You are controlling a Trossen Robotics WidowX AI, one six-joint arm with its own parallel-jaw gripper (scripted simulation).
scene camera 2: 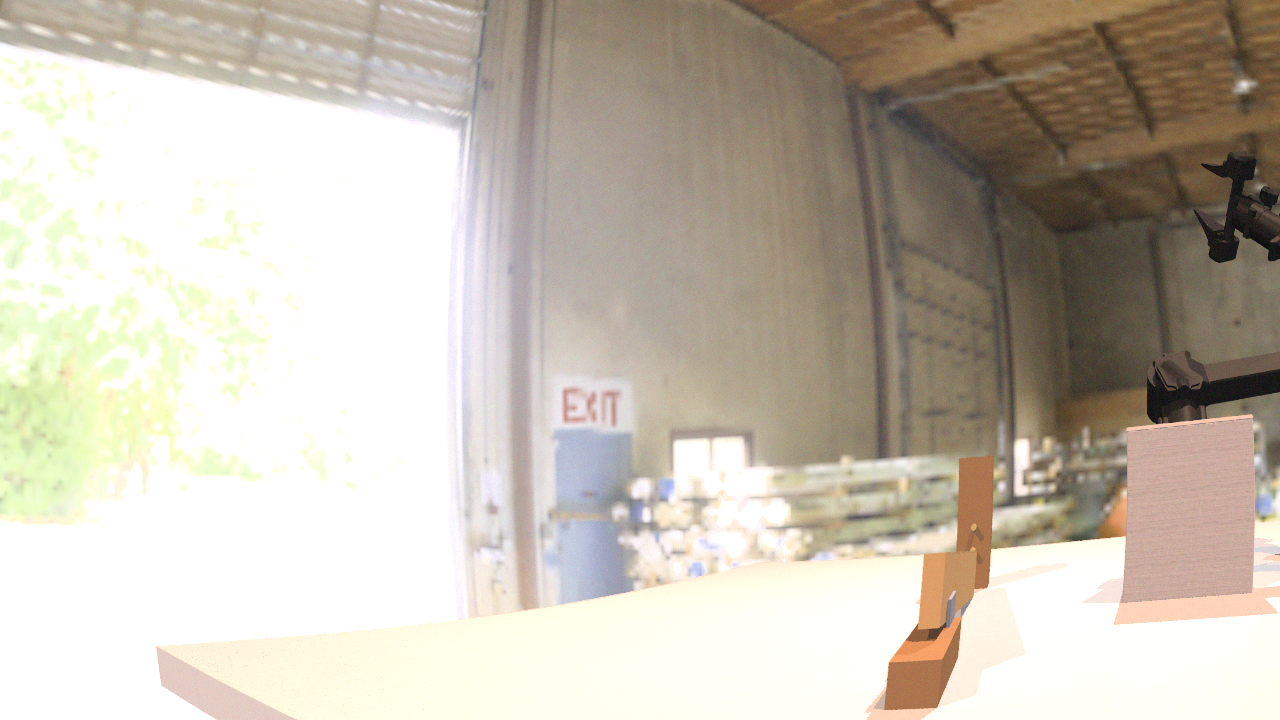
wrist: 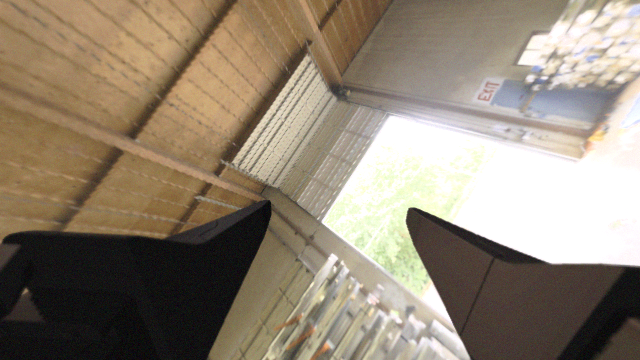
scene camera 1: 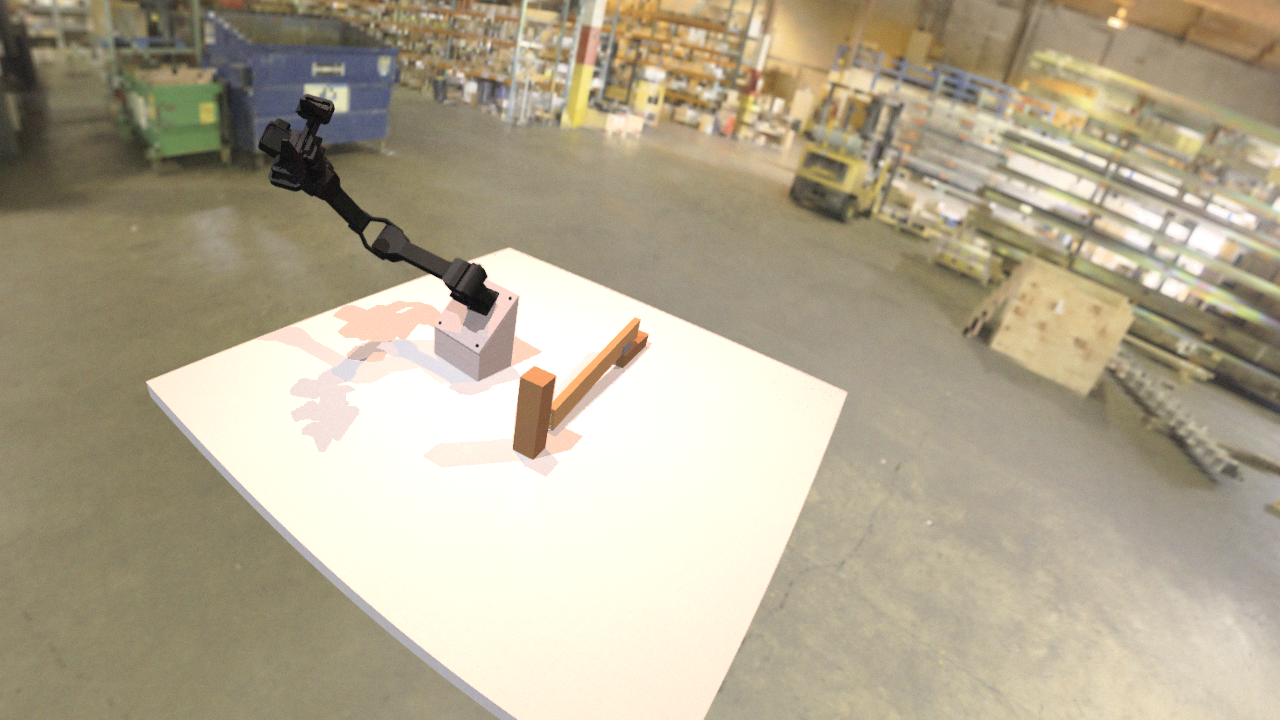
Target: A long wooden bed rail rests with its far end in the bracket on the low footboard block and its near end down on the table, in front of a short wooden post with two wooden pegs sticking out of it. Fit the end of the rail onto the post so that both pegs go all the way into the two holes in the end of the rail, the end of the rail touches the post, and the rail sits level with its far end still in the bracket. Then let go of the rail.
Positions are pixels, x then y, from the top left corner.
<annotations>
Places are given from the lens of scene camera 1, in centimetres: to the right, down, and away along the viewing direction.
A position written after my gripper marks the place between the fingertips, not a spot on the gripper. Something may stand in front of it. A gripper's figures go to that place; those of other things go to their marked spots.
my gripper [scene camera 1: 294, 119]: -59, -41, 82
wooden bed rail [scene camera 1: 561, 407]: -17, 10, 120
wooden post [scene camera 1: 536, 390]: -19, 6, 104
The marked spots on the wooden post and the wooden bed rail are 17 cm apart.
</annotations>
